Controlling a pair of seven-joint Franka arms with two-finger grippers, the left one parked.
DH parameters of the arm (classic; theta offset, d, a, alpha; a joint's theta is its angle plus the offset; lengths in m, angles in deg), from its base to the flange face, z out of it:
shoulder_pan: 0 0.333 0 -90
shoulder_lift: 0 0 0 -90
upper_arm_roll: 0 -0.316 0.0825 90
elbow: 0 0 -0.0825 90
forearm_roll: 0 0.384 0 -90
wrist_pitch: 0 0 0.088 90
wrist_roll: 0 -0.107 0 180
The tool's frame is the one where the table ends.
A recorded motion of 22 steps. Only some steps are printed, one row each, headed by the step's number.
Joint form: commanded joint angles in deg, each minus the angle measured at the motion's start. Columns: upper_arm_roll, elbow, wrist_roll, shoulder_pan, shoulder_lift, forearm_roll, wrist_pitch.
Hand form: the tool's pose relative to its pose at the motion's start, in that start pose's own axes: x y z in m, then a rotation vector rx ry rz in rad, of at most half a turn. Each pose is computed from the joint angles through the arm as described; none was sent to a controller.
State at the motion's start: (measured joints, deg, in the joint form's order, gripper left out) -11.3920 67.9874 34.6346 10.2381 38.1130 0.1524 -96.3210
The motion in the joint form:
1: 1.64 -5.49 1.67 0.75 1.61 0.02 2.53
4: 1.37 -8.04 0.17 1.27 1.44 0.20 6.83
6: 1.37 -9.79 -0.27 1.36 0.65 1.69 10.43
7: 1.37 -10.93 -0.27 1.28 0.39 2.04 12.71
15: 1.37 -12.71 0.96 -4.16 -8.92 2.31 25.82
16: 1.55 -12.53 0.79 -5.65 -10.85 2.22 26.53
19: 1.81 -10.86 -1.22 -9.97 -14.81 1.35 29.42
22: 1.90 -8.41 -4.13 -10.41 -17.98 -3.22 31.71
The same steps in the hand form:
1: 0.0001 0.0098 -0.0214 -0.0223 0.0118 -0.0148
4: 0.0000 -0.0022 -0.0371 -0.0027 -0.0094 -0.0018
6: -0.0043 -0.0121 -0.0553 0.0274 -0.0116 0.0014
7: -0.0085 -0.0154 -0.0643 0.0406 -0.0210 0.0010
15: -0.0966 -0.0235 -0.1702 0.0522 -0.0448 0.0523
16: -0.1166 -0.0206 -0.1896 0.0370 -0.0304 0.0814
19: -0.1695 -0.0081 -0.2171 0.0292 -0.0416 0.1956
22: -0.1929 -0.0158 -0.2272 -0.0194 -0.1139 0.2849

